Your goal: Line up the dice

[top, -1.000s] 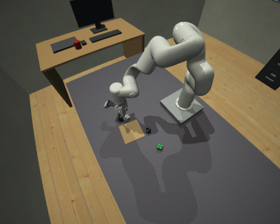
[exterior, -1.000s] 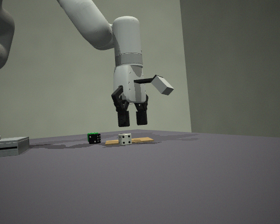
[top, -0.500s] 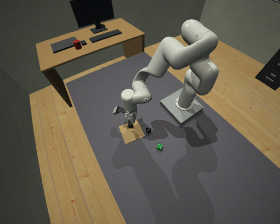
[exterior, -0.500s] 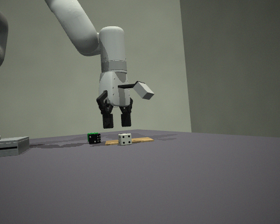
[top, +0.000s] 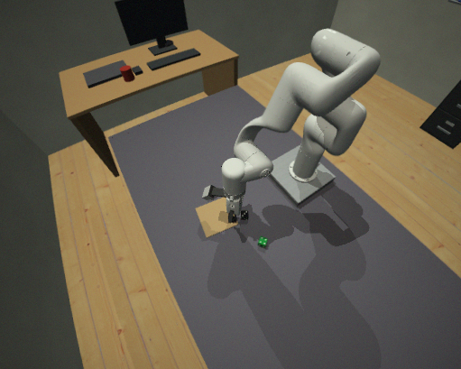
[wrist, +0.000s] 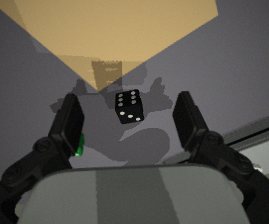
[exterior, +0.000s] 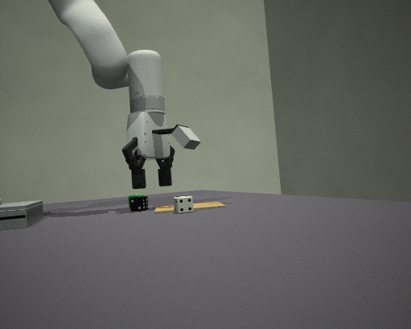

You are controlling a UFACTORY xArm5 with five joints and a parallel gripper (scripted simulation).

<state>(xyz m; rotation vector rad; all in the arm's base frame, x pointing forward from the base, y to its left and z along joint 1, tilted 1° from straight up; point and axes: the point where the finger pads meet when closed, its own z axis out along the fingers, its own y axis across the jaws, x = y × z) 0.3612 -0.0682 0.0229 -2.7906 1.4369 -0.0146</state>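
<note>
Now: hand 4 cm above the black die, 3 cm to the right of it and 2 cm past it. Also, from my hand: tan mat: 6 cm below, 6 cm ahead, 5 cm to the right; then green die: 16 cm to the left, 4 cm below; then white die: 15 cm to the right, 4 cm below, 1 cm ahead.
</note>
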